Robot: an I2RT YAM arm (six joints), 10 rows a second.
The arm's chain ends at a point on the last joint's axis. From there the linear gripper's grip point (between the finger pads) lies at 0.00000 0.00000 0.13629 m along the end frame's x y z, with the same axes.
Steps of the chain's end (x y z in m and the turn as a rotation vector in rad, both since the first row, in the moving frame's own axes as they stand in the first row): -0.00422 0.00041 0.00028 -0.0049 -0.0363 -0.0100; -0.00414 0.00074 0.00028 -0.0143 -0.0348 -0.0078; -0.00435 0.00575 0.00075 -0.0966 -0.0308 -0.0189; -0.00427 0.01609 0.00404 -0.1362 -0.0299 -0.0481; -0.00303 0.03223 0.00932 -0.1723 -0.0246 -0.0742; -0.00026 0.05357 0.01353 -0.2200 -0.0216 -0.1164; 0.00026 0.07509 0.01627 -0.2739 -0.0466 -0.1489; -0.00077 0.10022 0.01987 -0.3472 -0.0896 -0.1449
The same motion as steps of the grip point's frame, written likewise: -0.00916 0.00110 0.00019 -0.0049 -0.0363 -0.0100; -0.00887 0.00271 0.00018 -0.0143 -0.0348 -0.0078; -0.00842 0.01893 0.00005 -0.0966 -0.0308 -0.0189; -0.00788 0.03468 0.00272 -0.1362 -0.0299 -0.0481; -0.00549 0.05570 0.00726 -0.1723 -0.0246 -0.0742; -0.00144 0.08341 0.01022 -0.2200 -0.0216 -0.1164; -0.00323 0.11227 0.01105 -0.2739 -0.0466 -0.1489; -0.00929 0.14724 0.01122 -0.3472 -0.0896 -0.1449
